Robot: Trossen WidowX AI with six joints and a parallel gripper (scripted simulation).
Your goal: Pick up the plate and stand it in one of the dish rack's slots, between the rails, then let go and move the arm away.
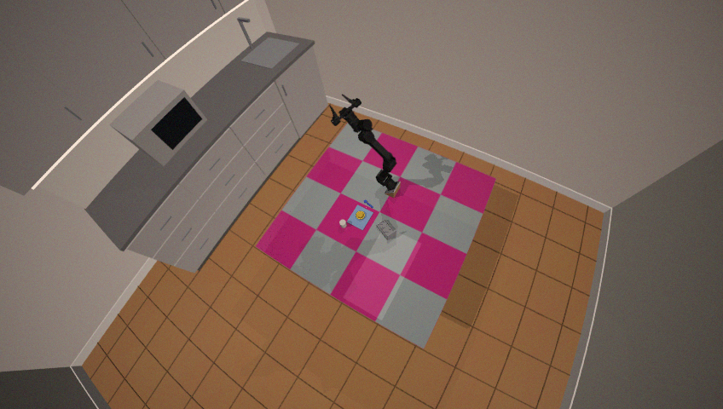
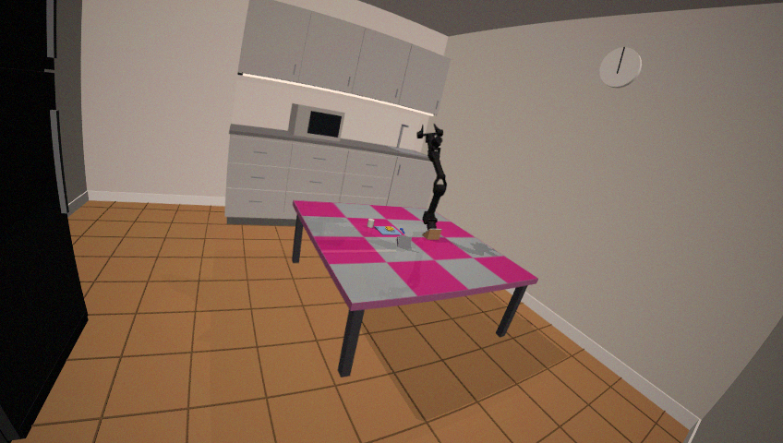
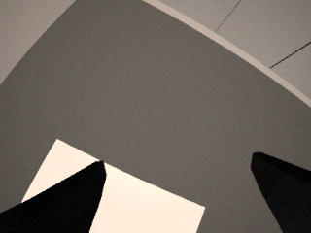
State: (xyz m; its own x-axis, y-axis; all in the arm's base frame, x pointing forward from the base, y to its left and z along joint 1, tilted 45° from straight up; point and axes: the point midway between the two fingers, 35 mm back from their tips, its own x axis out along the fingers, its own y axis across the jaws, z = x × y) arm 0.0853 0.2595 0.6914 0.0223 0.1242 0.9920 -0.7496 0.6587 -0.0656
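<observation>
The yellow plate is 740 mm below my gripper tip, 270 mm ahead of it and 180 mm to the left of it. The rest, counted from my gripper tip: blue mat: 750 mm below, 280 mm ahead, 180 mm to the left; blue spoon: 750 mm below, 190 mm to the left, 160 mm ahead; small white cup: 730 mm below, 380 mm ahead, 100 mm to the left.
</observation>
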